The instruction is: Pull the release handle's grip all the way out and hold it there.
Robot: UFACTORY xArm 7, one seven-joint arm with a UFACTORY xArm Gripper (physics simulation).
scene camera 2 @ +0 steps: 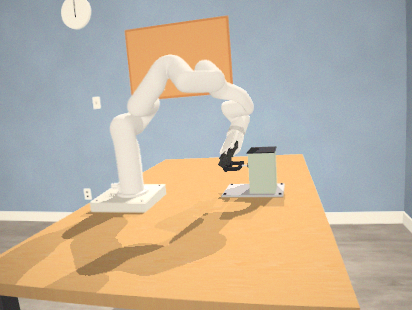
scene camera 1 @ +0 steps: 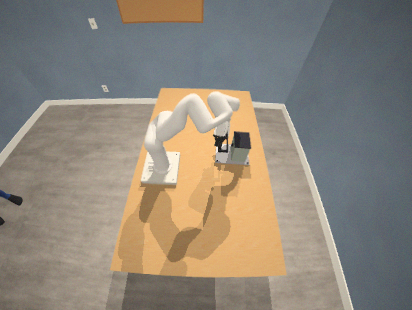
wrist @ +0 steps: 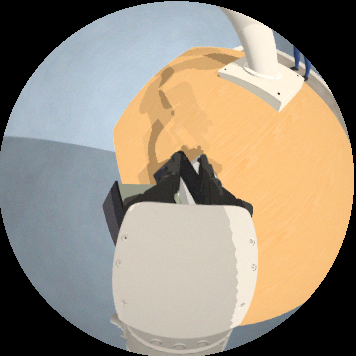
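The release handle is a pale green box (scene camera 1: pixel 240 151) (scene camera 2: pixel 262 172) (wrist: pixel 135 191) with a black top, upright on a light base plate (scene camera 2: pixel 237 191). Its black loop-shaped grip (scene camera 1: pixel 223 150) (scene camera 2: pixel 234 169) (wrist: pixel 190 173) sticks out from the box's side that faces the robot's base, close to the box. My gripper (scene camera 1: pixel 220 143) (scene camera 2: pixel 229 164) (wrist: pixel 189 161) points down at the grip's outer bar and is shut on it. In the wrist view the dark bar lies slantwise between the fingers. The fingers hide part of the grip.
The arm's white base (scene camera 1: pixel 172 176) (scene camera 2: pixel 125 201) (wrist: pixel 270 90) stands on the wooden table (scene camera 1: pixel 250 240) (scene camera 2: pixel 280 260) (wrist: pixel 290 200), across from the box. The box stands near the table's long edge. The arm's shadows fall across the table.
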